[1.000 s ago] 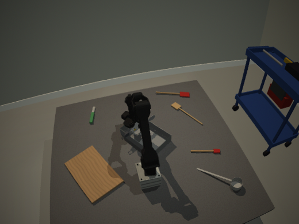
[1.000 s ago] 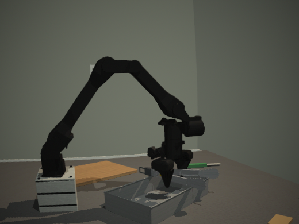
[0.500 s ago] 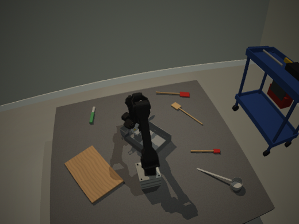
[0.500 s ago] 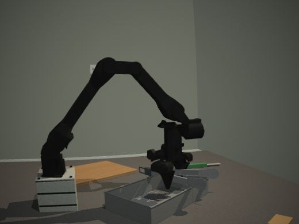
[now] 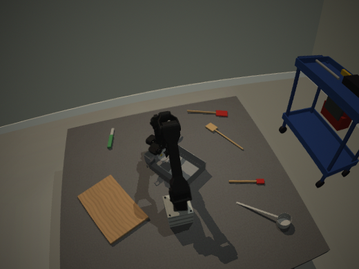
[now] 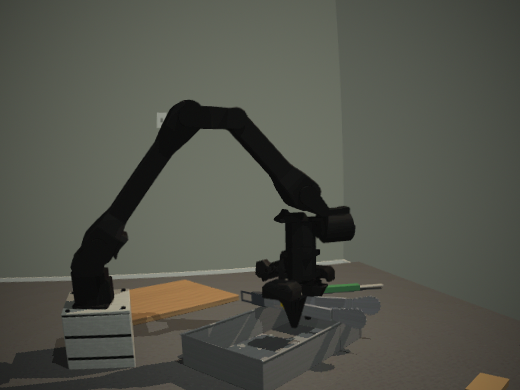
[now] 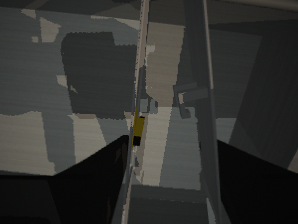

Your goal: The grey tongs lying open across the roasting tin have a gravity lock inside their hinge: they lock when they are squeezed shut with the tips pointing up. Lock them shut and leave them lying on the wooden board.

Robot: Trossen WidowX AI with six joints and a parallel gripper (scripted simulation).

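The yellow mark lies 3 cm behind my gripper tip, 1 cm to the left of it and 4 cm above it. Also, from my gripper tip: grey roasting tin 5 cm behind, 6 cm to the right; then wooden board 32 cm behind, 29 cm to the left, 3 cm below.
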